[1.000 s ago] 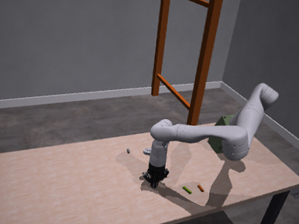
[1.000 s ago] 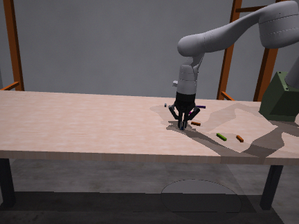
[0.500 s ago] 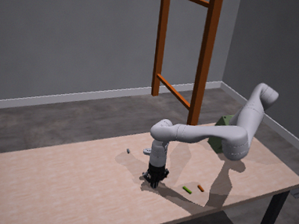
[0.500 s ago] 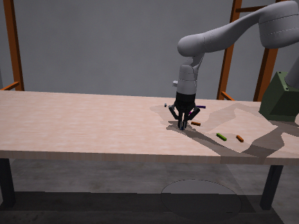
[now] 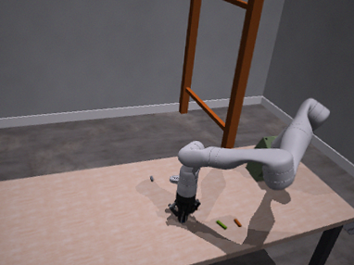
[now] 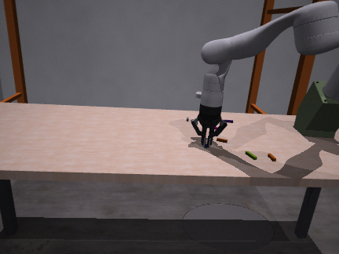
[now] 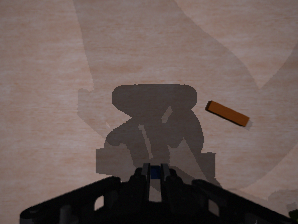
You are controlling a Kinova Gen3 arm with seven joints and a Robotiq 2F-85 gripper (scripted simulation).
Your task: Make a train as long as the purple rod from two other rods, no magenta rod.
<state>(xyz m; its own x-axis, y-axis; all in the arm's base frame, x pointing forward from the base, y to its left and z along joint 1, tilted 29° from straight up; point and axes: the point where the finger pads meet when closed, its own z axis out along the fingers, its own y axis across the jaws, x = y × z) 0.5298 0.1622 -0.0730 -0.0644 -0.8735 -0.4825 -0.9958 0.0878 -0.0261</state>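
The blue rod lies 20 mm below my hand. From my hand the other things lie so: magenta rod (80 mm behind, 190 mm to the right, 20 mm below); then lime rod (140 mm behind, 70 mm to the left, 20 mm below); then grey rod (20 mm ahead, 300 mm to the right, 20 mm below).
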